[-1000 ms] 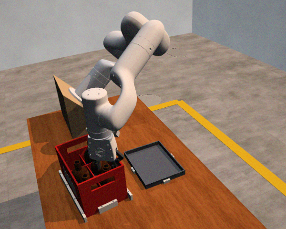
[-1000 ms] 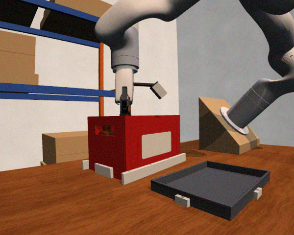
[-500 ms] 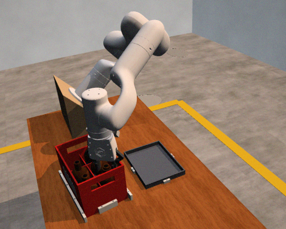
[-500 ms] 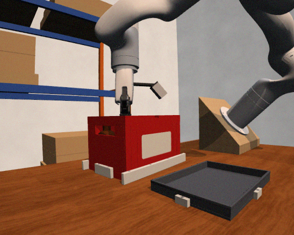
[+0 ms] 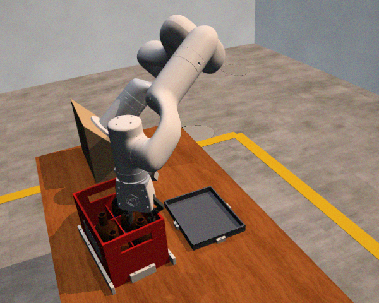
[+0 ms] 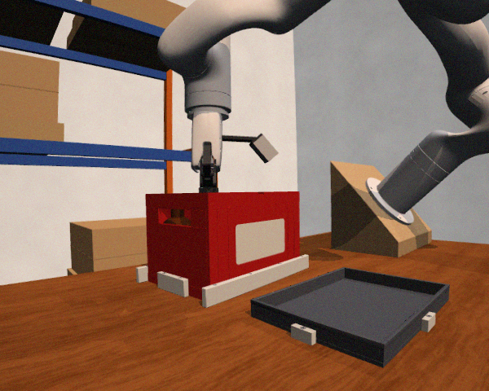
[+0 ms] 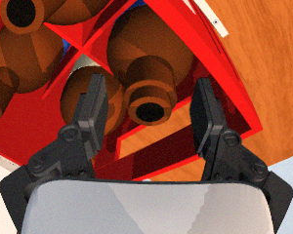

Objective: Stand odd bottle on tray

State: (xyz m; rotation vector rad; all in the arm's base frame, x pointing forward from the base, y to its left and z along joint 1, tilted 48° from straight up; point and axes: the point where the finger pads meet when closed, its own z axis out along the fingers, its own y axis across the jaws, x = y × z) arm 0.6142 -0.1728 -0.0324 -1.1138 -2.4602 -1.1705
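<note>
My gripper is now 90 mm to the left of the brown bottle and 70 mm above it. The rest, counted from my hand: red crate: 90 mm behind, 40 mm to the right, 80 mm below; then dark grey tray: 60 mm behind, 250 mm to the left, 150 mm below.
</note>
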